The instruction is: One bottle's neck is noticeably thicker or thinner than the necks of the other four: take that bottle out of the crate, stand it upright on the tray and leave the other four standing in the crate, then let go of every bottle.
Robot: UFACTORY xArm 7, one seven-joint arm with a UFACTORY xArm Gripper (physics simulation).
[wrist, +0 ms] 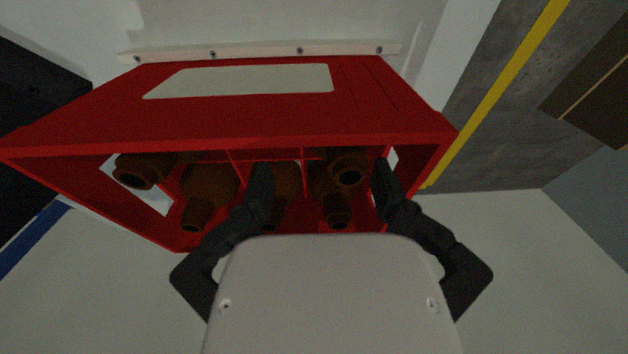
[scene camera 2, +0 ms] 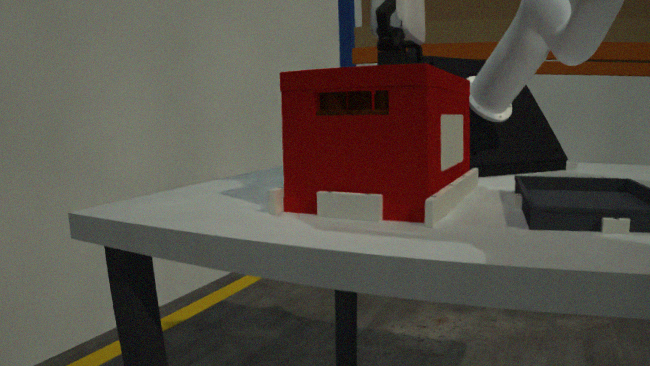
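Where they show: gripper, fingertip midpoint: (wrist: 321,171); arm's base, origin of the base link: (scene camera 2: 486,99).
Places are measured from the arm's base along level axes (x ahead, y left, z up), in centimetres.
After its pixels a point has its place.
Observation:
The red crate (scene camera 2: 350,155) @(y 10.0, x 53.8, z -7.9 cm) (wrist: 240,120) @(y 14.8, x 39.2, z 0.6 cm) stands on the table with five brown bottles upright inside. In the wrist view, their mouths show at the left (wrist: 131,179) @(y 7.3, x 31.2, z 1.1 cm), lower left (wrist: 192,220) @(y -0.1, x 34.1, z 0.6 cm), centre (wrist: 274,220) @(y 2.7, x 43.1, z 0.7 cm), lower right (wrist: 338,216) @(y 5.3, x 50.0, z 0.5 cm) and right (wrist: 349,175) @(y 12.8, x 47.4, z 1.1 cm). I cannot tell surely which neck differs; the viewing angle is steep and the centre neck is partly hidden. My gripper (scene camera 2: 398,54) (wrist: 321,171) @(y 11.5, x 45.6, z 0.0 cm) is open and empty at the crate's top. In the wrist view, its fingers appear on either side of the two right-hand bottles. The dark tray (scene camera 2: 565,219) @(y 33.1, x 44.9, z -14.0 cm) shows no bottle.
Pale stop blocks (scene camera 2: 350,205) @(y 10.9, x 54.7, z -13.5 cm) and a long pale strip (scene camera 2: 452,198) @(y 17.3, x 42.9, z -13.7 cm) (wrist: 255,51) @(y 14.9, x 37.5, z -12.2 cm) border the crate's base. A black sloped object (scene camera 2: 520,140) @(y 7.9, x -0.8, z -8.6 cm) stands behind, between crate and tray. Thin red dividers (wrist: 303,175) @(y 4.1, x 46.1, z -5.8 cm) separate the crate's compartments.

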